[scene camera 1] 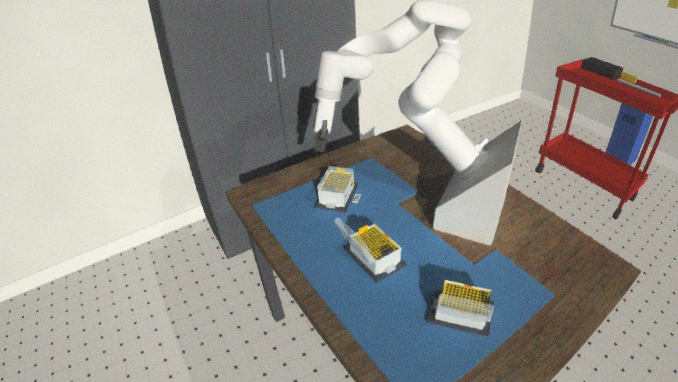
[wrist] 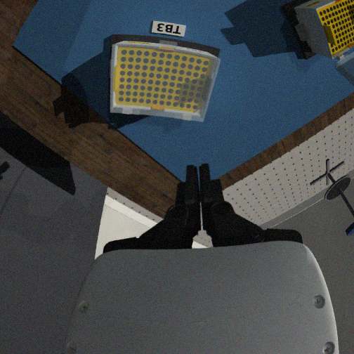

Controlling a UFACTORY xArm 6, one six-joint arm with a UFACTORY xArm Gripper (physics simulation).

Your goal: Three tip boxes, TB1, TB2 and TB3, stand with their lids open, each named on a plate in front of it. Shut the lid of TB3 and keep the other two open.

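Frame: origin at the arm's base, x right, y ahead, z up, level; metres.
Seen in the pictures: gripper, between the fingertips: (scene camera 1: 319, 150); arm's base, origin of its link: (scene camera 1: 472, 166).
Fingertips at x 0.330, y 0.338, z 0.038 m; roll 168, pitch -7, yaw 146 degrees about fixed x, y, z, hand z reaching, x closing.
Note:
Pixels of each thing's middle, then the offset from my fingertips to it. "spot": a spot on its surface instead. Level surfaces: height alone.
- TB3 box, middle of its body: (scene camera 1: 340, 187) dx -0.020, dy -0.054, dz -0.152 m
- middle box, middle of its body: (scene camera 1: 375, 240) dx -0.308, dy +0.043, dz -0.126 m
- near-right box, a spot on its surface: (scene camera 1: 462, 310) spot: dx -0.637, dy +0.077, dz -0.078 m
- blue mat, height of its surface: dz -0.190 m
- wooden table, height of its surface: dz -0.194 m
The TB3 box (scene camera 1: 336, 190) (wrist: 160, 80) stands at the far left of the mat. Its clear lid lies flat over the yellow tip rack, shut. Its name plate (scene camera 1: 356, 198) (wrist: 168, 28) reads TB3 in the wrist view. The middle box (scene camera 1: 376, 250) (wrist: 338, 27) has its clear lid (scene camera 1: 343, 228) tilted up, open. The near-right box (scene camera 1: 462, 310) shows a translucent lid panel standing at its camera-facing side, open. The names of these two boxes cannot be read. My gripper (scene camera 1: 320, 146) (wrist: 199, 179) is shut and empty, raised beyond TB3, apart from it.
The boxes stand on a blue mat (scene camera 1: 320, 250) (wrist: 250, 125) on a wooden table (scene camera 1: 565, 260) (wrist: 135, 170). A grey cabinet (scene camera 1: 235, 125) stands behind the gripper. The arm's white pedestal (scene camera 1: 465, 210) is at the table's back. A red cart (scene camera 1: 595, 172) stands at the right.

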